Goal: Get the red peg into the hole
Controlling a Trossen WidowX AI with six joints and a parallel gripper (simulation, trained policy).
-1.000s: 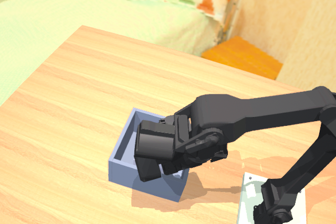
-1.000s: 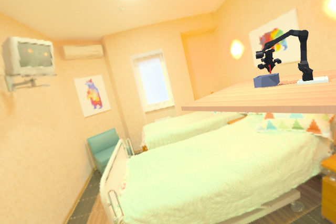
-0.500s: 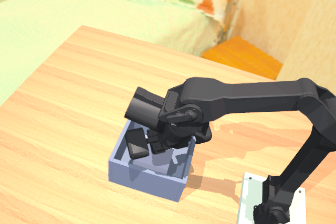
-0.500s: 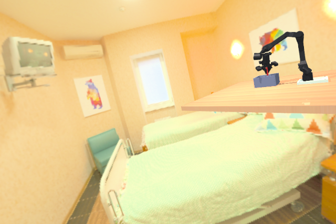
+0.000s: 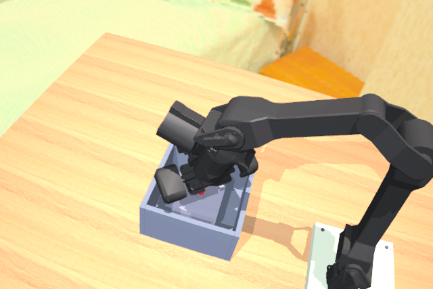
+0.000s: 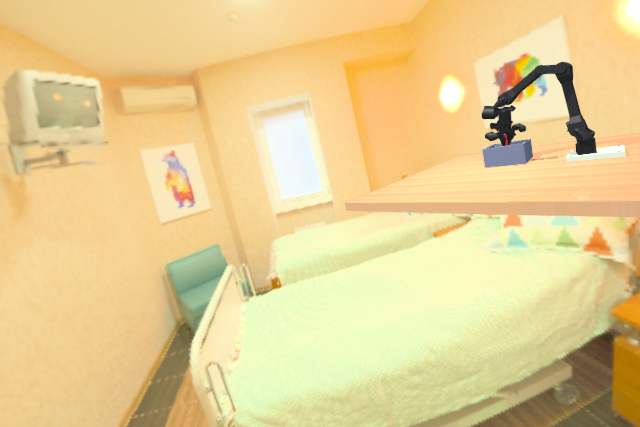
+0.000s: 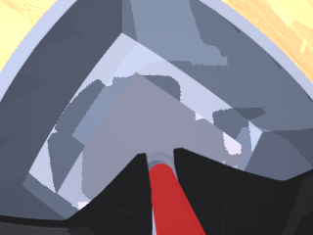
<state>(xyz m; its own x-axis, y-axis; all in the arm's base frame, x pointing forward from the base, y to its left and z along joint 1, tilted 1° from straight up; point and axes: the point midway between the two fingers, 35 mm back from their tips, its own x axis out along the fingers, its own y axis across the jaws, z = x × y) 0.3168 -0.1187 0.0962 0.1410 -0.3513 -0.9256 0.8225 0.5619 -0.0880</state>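
Right now my gripper tip is 2 cm below the red peg, 1 cm to the right of it and 1 cm past it. Also, from my gripper tip: blue-grey box: 5 cm below, 1 cm to the left, 1 cm behind; then pale plate: 4 cm below, 1 cm to the left, 1 cm behind.
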